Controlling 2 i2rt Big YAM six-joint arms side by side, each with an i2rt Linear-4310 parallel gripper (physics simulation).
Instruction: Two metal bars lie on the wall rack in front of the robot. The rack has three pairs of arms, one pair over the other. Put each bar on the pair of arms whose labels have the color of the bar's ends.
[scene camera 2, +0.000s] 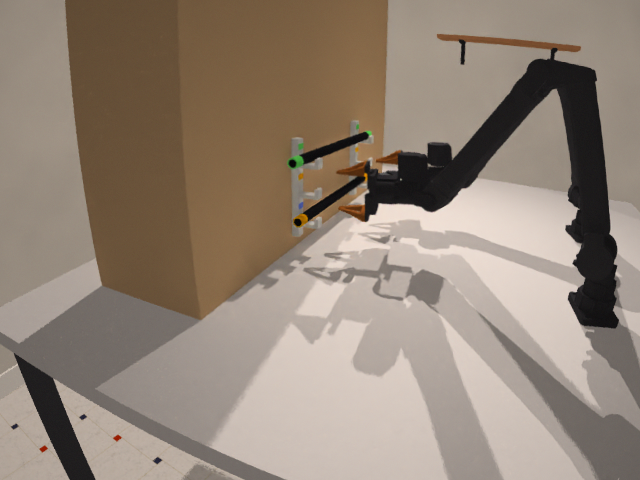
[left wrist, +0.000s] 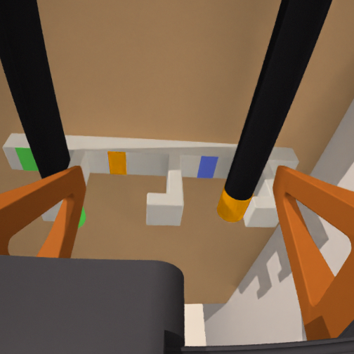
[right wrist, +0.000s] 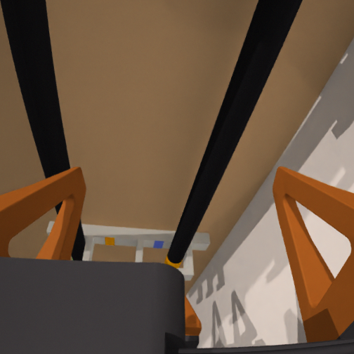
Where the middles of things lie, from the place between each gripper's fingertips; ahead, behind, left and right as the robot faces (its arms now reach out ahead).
The green-ended bar (scene camera 2: 297, 161) lies 12 cm to the right of my left hand, 9 cm above it and 7 cm ahead of it. Also, from my left hand: orange-ended bar (scene camera 2: 303, 218) 15 cm to the right, 7 cm ahead, 6 cm below.
My right gripper is now 90 mm short of the orange-ended bar, 80 mm to the right of it and 50 mm above it. Round my right hand: green-ended bar (100 mm to the left, 100 mm above, 80 mm ahead).
